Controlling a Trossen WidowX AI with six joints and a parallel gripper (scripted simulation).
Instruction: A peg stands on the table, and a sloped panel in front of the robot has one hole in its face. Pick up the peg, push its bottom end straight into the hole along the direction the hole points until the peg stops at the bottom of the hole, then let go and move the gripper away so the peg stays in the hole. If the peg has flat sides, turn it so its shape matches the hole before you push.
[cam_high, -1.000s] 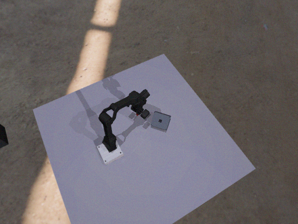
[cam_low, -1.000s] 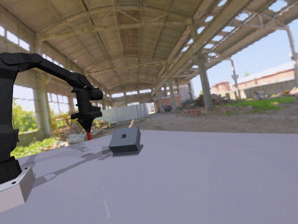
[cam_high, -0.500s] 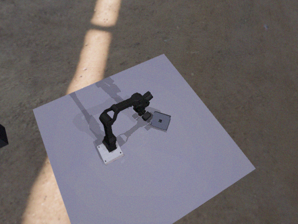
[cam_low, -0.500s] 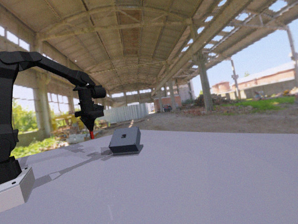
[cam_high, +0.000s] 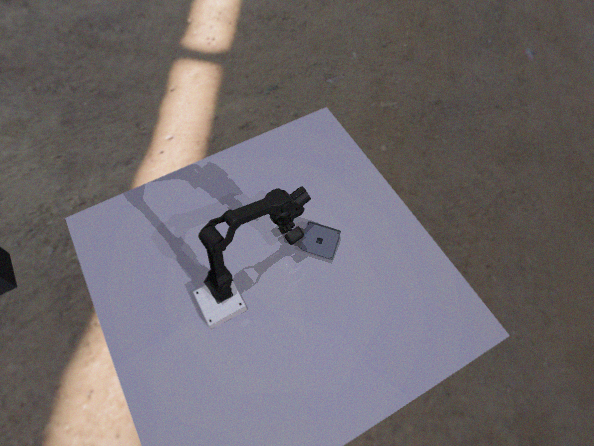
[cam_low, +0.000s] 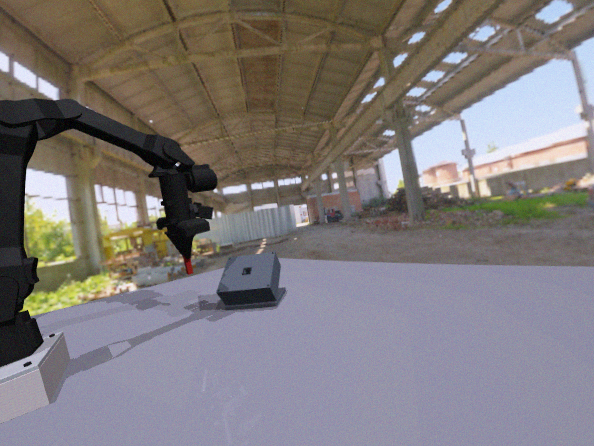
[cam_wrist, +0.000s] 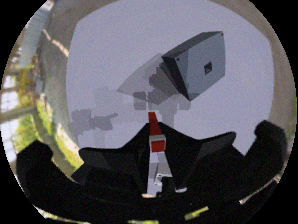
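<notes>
My gripper tip is 12 cm short of the grey sloped panel, 9 cm to the left of it and 7 cm above it. Also, from my gripper tip: red peg: 2 cm above.
</notes>
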